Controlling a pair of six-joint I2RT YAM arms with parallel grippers.
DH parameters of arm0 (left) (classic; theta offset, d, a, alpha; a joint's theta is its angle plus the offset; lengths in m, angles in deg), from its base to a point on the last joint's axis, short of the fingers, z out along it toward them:
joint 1: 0 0.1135 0.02 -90
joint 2: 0 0 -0.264 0
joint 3: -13.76 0 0.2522 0
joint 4: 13.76 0 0.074 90
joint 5: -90 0 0 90
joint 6: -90 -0.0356 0 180
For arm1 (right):
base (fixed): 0 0 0 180
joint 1: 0 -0.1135 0.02 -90
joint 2: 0 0 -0.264 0
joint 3: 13.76 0 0.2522 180
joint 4: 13.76 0 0.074 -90
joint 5: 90 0 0 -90
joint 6: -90 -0.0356 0 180
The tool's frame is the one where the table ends.
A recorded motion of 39 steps. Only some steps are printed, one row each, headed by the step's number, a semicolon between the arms.
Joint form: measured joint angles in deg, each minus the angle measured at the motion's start. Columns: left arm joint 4, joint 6, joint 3, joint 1, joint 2, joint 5; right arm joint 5, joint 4, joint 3, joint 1, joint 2, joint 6.
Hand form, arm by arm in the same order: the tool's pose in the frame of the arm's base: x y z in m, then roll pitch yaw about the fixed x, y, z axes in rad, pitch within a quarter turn. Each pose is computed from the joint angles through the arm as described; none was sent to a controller.
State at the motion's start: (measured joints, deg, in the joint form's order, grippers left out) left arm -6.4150 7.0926 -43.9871 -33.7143 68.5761 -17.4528; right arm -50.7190 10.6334 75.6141 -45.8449 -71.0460 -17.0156
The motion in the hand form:
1: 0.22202 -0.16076 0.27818 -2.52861 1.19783 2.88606; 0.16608 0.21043 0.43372 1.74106 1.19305 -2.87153
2: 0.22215 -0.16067 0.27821 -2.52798 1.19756 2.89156; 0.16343 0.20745 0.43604 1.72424 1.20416 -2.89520
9: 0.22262 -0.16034 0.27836 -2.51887 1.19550 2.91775; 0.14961 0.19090 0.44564 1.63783 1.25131 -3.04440
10: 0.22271 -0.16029 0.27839 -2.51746 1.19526 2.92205; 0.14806 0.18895 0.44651 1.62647 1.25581 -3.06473
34: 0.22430 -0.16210 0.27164 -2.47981 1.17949 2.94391; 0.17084 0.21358 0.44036 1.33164 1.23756 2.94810
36: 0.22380 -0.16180 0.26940 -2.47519 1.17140 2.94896; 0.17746 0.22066 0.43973 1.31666 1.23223 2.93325
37: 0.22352 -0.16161 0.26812 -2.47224 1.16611 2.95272; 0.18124 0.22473 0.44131 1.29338 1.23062 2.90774
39: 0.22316 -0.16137 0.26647 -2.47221 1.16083 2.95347; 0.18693 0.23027 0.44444 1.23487 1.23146 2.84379
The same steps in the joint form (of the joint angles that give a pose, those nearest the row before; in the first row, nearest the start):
1: 0.00 0.07 0.00 0.00 0.00 0.30; 0.30 -0.04 -0.22 0.00 0.61 0.00
2: -0.02 0.18 0.00 0.00 0.00 0.57; 0.77 -0.22 -0.46 0.00 1.42 -0.02
9: -0.13 0.72 0.00 0.00 0.00 1.46; 4.66 -0.39 -1.95 0.00 5.88 0.00
10: -0.15 0.81 0.00 0.00 0.00 1.62; 5.20 -0.39 -2.14 0.00 6.40 0.00
34: -1.68 1.64 0.83 0.00 1.01 0.57; 5.01 -15.28 -3.59 -0.15 0.74 -6.14
36: -1.77 1.92 1.22 0.00 1.01 0.53; 5.14 -16.79 -2.65 -0.20 -1.22 -6.71
37: -1.79 2.12 1.44 0.00 1.00 0.52; 5.42 -17.66 -1.71 -0.24 -2.43 -7.10
39: -1.84 2.25 1.73 0.00 1.01 0.52; 5.99 -19.43 -0.33 -0.24 -4.15 -7.69

